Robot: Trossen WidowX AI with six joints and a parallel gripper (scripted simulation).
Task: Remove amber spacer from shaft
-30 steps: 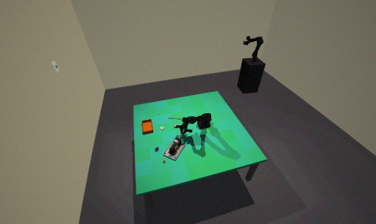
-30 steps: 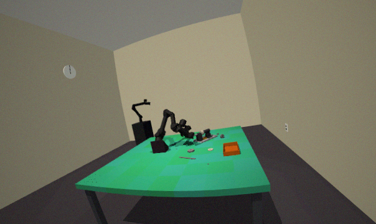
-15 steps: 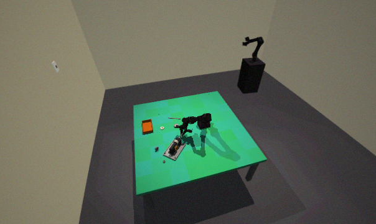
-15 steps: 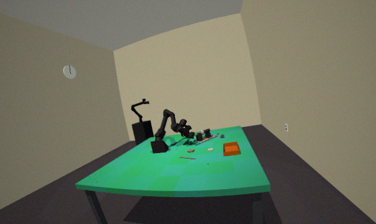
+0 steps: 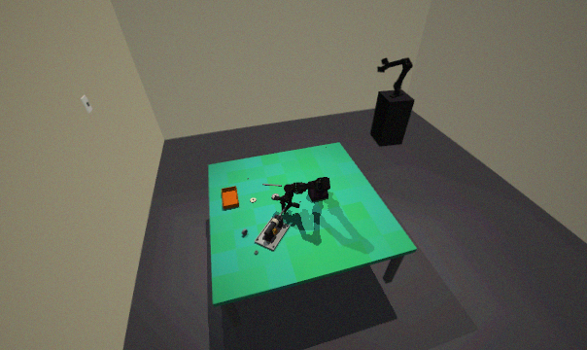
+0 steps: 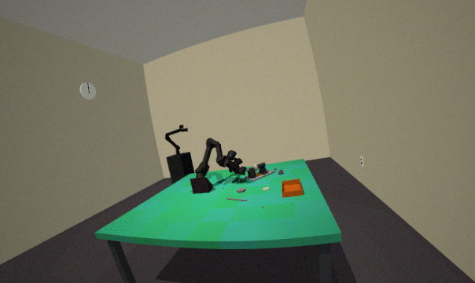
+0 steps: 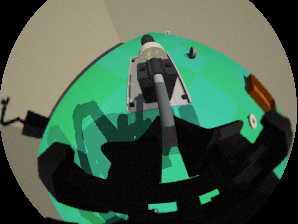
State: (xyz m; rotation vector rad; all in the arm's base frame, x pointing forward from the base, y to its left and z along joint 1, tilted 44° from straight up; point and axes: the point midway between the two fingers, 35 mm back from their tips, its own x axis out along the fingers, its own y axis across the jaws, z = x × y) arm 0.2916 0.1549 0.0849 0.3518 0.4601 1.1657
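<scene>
My gripper tip is now 4 cm to the right of the grey shaft, 3 cm short of it and 2 cm below it. Round my gripper tip: pale washer 22 cm to the right, 21 cm ahead, 5 cm below; then grey disc 22 cm to the right, 5 cm below, 3 cm ahead; then orange tray 39 cm ahead, 27 cm to the right, 5 cm below.
</scene>
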